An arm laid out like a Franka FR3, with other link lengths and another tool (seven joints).
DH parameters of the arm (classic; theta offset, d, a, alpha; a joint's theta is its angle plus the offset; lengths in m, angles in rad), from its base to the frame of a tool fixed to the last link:
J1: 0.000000 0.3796 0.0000 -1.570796
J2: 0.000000 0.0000 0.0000 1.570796
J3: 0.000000 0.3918 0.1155 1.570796
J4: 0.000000 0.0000 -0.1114 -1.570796
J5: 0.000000 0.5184 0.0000 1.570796
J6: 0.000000 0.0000 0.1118 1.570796
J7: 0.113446 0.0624 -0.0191 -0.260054
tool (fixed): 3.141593 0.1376 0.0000 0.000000
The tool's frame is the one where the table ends.
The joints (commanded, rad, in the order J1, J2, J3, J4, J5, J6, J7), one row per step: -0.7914, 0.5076, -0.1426, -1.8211, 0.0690, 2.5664, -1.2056; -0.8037, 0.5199, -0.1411, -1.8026, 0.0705, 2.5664, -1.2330; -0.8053, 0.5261, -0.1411, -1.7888, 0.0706, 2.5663, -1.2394; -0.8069, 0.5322, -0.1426, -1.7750, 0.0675, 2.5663, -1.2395; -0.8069, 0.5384, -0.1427, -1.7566, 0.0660, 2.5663, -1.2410; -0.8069, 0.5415, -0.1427, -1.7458, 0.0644, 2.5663, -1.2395
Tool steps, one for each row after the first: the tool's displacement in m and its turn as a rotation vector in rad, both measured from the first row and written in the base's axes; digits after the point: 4 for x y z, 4 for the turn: -0.0031, -0.0106, 0.0005, -0.0082, 0.0018, 0.0158; -0.0007, -0.0152, 0.0036, -0.0154, -0.0008, 0.0213; 0.0005, -0.0206, 0.0069, -0.0239, -0.0022, 0.0216; 0.0052, -0.0256, 0.0130, -0.0350, -0.0075, 0.0252; 0.0079, -0.0286, 0.0171, -0.0419, -0.0110, 0.0256
